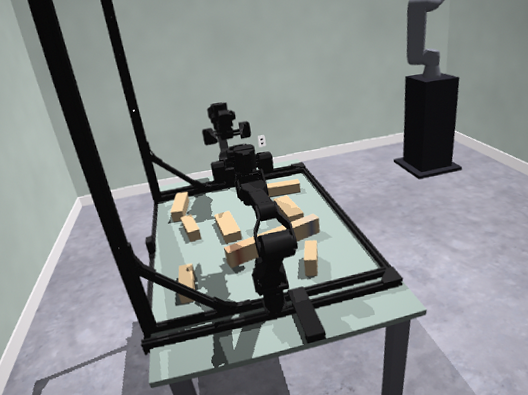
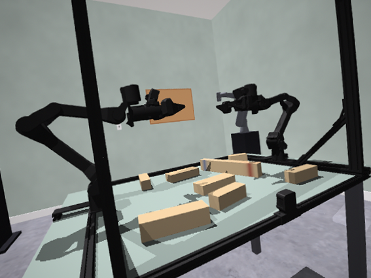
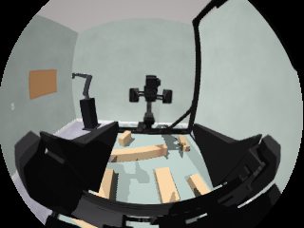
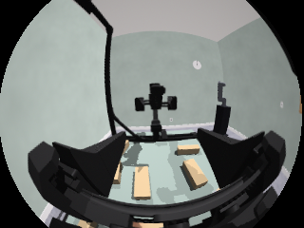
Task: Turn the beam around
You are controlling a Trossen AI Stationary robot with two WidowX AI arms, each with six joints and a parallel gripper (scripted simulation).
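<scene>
Now: right hand 31 cm above the beam, 7 cm short of it and 1 cm to the left of it.
</scene>
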